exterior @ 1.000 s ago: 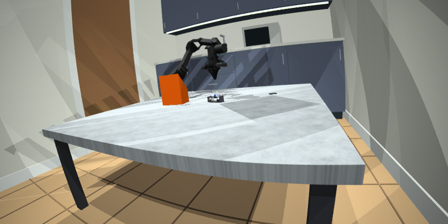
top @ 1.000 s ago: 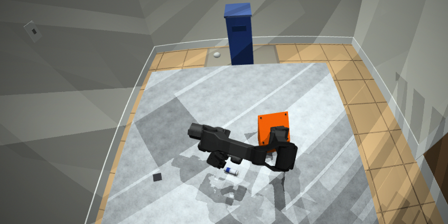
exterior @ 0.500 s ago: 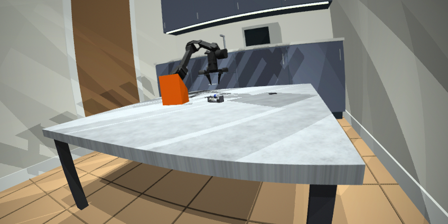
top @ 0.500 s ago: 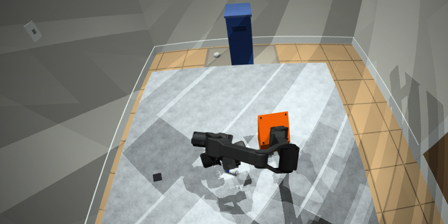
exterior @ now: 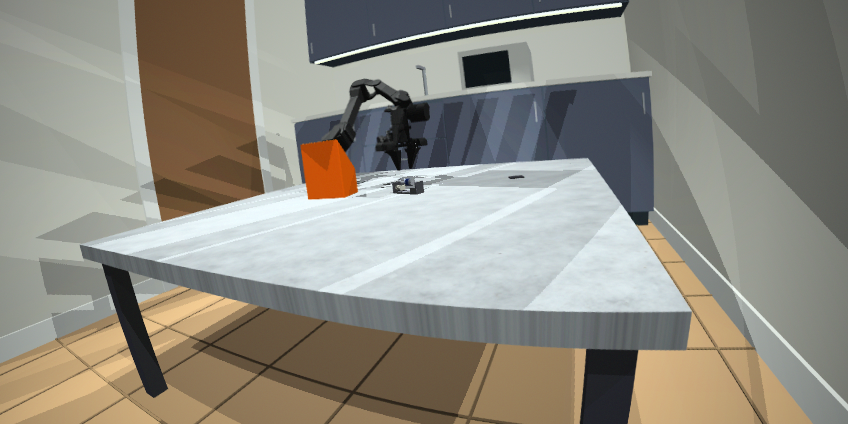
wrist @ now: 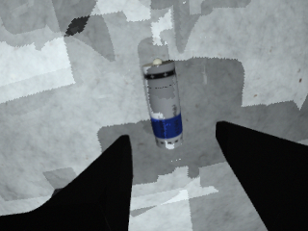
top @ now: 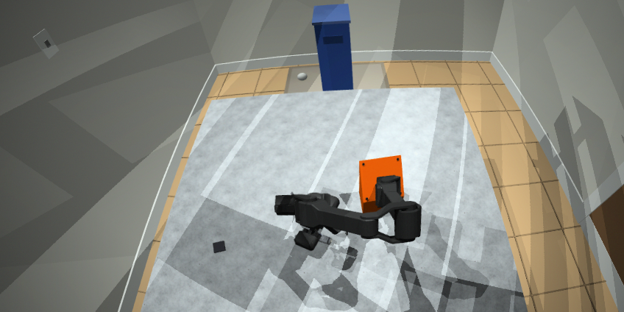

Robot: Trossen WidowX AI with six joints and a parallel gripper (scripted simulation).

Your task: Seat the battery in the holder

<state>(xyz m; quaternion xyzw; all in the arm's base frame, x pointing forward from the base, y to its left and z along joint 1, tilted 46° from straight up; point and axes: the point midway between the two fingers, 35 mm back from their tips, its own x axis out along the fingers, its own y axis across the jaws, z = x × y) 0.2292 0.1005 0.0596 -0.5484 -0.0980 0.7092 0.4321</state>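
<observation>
Now: gripper tip 40 mm above the battery.
</observation>
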